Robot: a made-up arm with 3 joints. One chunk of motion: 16 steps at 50 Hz.
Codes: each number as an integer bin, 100 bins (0 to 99) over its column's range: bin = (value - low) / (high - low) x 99, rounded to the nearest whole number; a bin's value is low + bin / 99 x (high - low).
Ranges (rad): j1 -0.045..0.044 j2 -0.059..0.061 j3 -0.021..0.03
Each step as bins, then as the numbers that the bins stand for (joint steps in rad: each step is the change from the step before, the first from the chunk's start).
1 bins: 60 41 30
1 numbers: 0.00894 -0.00930 -0.00555
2 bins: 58 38 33
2 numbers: 0.00714 -0.01294 -0.00400
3 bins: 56 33 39
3 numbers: 0.00534 -0.01900 -0.00091
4 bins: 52 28 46
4 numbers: 0.00175 -0.02506 0.00270
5 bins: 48 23 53
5 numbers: -0.00185 -0.03112 0.00630
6 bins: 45 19 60
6 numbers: -0.00455 -0.03597 0.00991
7 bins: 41 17 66
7 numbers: -0.00814 -0.03839 0.01300
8 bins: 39 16 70
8 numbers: -0.00994 -0.03961 0.01506
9 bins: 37 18 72
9 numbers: -0.01174 -0.03718 0.01609
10 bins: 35 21 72
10 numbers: -0.01354 -0.03355 0.01609
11 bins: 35 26 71
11 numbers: -0.01354 -0.02748 0.01558
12 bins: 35 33 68
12 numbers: -0.01354 -0.01900 0.01403
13 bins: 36 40 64
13 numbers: -0.01264 -0.01052 0.01197
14 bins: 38 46 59
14 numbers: -0.01084 -0.00324 0.00939
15 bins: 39 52 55
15 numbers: -0.00994 0.00403 0.00733
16 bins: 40 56 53
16 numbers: -0.00904 0.00888 0.00630
